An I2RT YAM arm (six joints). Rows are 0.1 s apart.
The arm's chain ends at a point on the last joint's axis. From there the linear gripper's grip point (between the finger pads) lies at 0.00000 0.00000 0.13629 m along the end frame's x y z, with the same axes.
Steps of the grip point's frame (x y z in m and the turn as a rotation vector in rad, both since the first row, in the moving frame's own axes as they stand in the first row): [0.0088 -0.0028 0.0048 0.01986 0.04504 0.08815]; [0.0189 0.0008 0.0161 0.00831 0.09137 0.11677]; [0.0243 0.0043 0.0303 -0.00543 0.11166 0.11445]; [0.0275 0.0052 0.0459 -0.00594 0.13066 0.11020]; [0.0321 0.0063 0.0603 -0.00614 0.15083 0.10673]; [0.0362 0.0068 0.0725 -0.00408 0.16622 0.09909]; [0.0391 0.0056 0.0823 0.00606 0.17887 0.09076]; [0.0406 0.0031 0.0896 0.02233 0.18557 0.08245]
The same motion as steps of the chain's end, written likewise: [0.0026 -0.0004 0.0050 0.01986 0.04504 0.08815]; [0.0064 0.0012 0.0167 0.00831 0.09137 0.11677]; [0.0092 0.0027 0.0311 -0.00543 0.11166 0.11445]; [0.0098 0.0034 0.0471 -0.00594 0.13066 0.11020]; [0.0117 0.0044 0.0618 -0.00614 0.15083 0.10673]; [0.0137 0.0051 0.0744 -0.00408 0.16622 0.09909]; [0.0148 0.0053 0.0845 0.00606 0.17887 0.09076]; [0.0154 0.0051 0.0920 0.02233 0.18557 0.08245]
